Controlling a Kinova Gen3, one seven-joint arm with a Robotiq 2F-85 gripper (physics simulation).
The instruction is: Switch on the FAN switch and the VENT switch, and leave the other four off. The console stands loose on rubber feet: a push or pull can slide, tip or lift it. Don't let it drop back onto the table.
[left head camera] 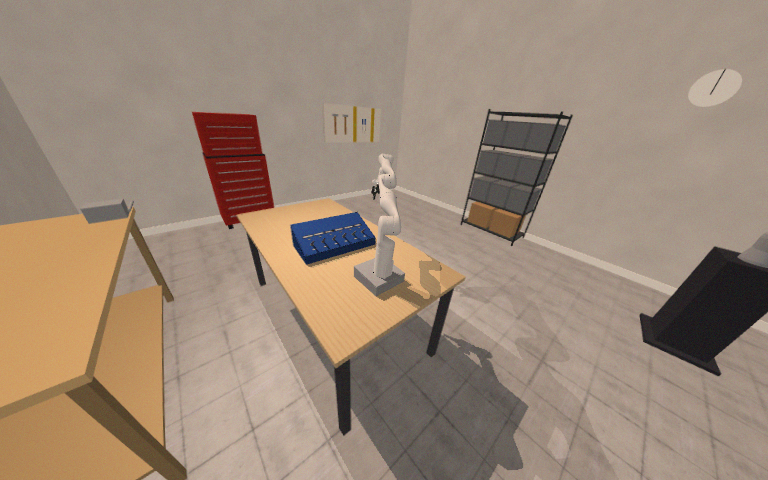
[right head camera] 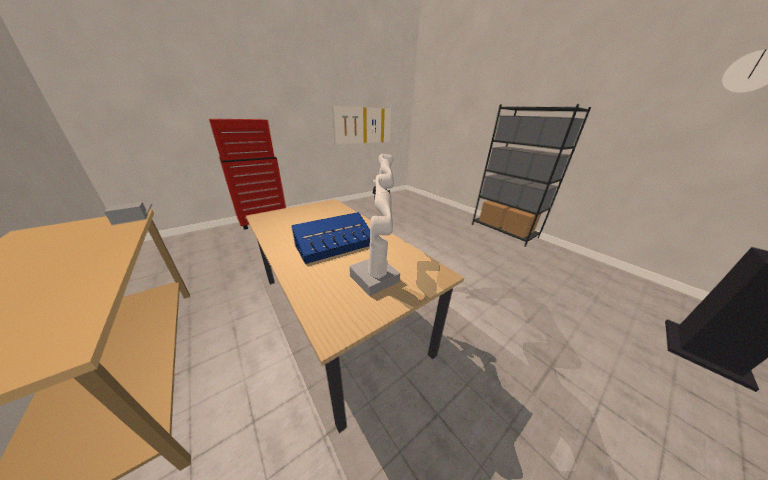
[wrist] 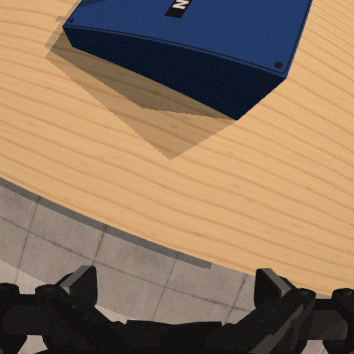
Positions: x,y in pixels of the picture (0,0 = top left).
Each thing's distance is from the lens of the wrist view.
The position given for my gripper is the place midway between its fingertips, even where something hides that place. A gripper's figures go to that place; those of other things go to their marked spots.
my gripper (wrist: 175,286): 0.16 m
blue console (wrist: 228,62): 0.28 m
